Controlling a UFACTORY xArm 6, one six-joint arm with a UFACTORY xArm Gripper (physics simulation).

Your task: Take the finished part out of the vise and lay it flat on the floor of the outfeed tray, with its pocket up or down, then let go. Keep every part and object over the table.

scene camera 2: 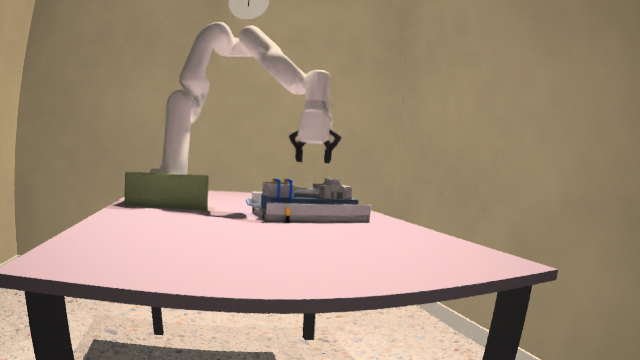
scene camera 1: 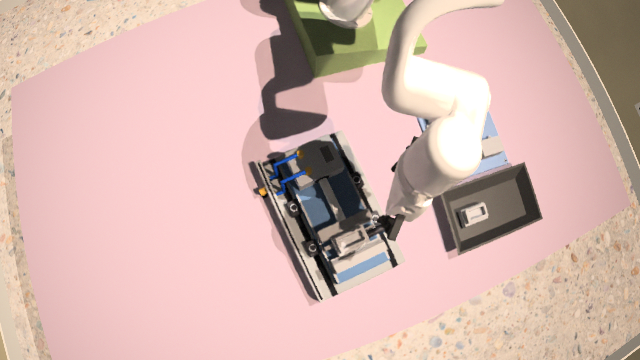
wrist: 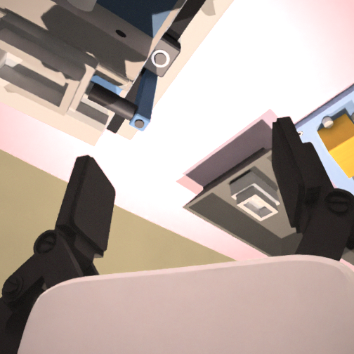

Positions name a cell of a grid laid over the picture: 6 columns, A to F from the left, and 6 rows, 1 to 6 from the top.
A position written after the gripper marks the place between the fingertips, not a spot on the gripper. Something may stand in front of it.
gripper: scene camera 2 C3; scene camera 1 D4; wrist D3
